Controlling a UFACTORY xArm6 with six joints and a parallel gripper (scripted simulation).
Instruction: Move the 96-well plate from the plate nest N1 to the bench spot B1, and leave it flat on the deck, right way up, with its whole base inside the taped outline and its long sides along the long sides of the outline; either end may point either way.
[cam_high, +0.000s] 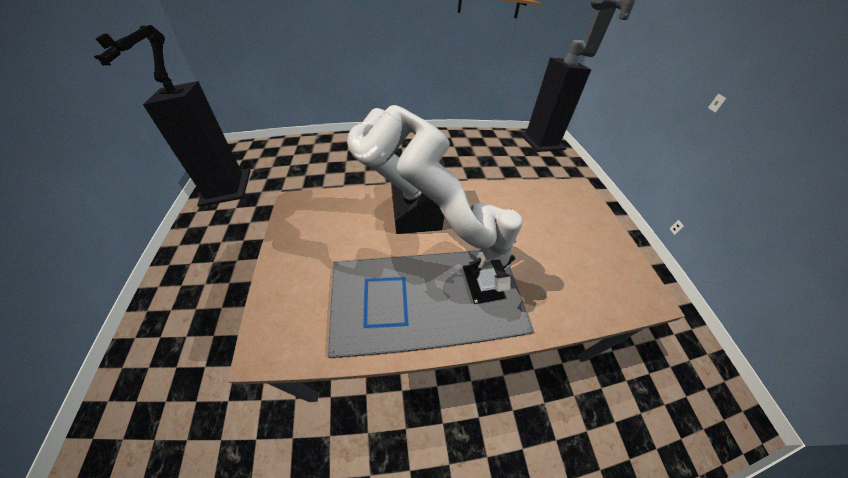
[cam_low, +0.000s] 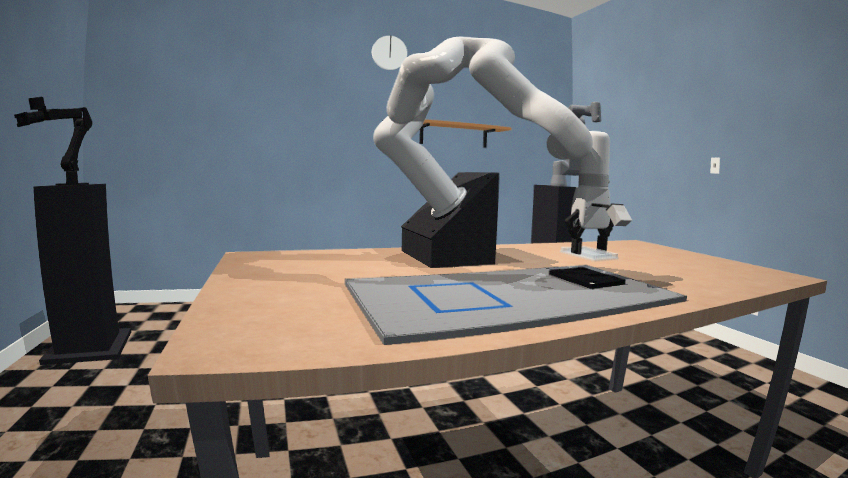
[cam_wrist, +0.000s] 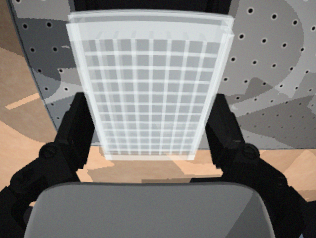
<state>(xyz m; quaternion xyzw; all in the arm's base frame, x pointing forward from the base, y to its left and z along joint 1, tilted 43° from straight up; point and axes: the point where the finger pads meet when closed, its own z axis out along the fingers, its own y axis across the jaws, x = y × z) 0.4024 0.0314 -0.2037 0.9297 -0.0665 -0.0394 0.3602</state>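
My hand is 70 mm above the black plate nest N1. From my hand the other things lie so: 96-well plate: 10 mm below.
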